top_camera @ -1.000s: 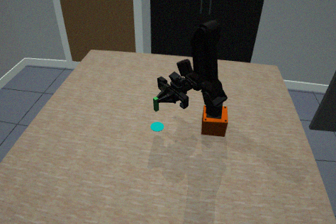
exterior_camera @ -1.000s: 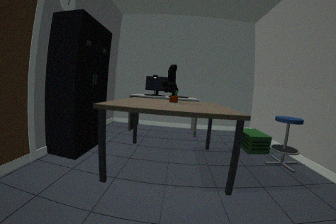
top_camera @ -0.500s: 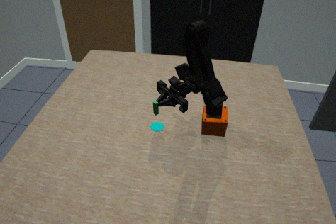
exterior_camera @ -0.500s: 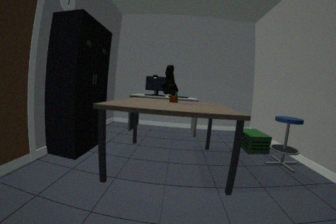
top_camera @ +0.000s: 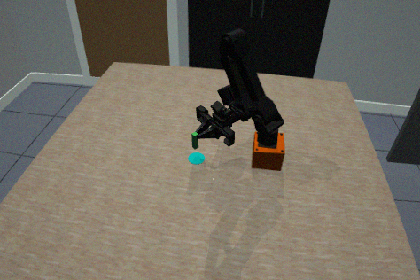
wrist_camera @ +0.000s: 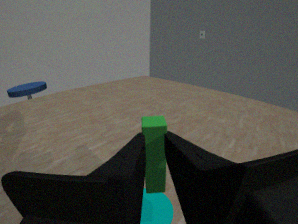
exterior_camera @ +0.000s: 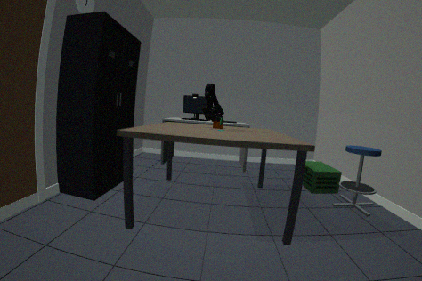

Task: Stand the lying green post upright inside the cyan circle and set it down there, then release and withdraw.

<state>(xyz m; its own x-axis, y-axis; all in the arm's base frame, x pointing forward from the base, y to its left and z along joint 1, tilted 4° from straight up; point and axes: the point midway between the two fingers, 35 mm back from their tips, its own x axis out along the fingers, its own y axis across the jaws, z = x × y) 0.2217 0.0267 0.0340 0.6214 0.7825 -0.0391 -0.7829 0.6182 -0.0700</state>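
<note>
The cyan circle lies 10 cm below my gripper tip. Round my gripper tip: green post 2 cm below.
</note>
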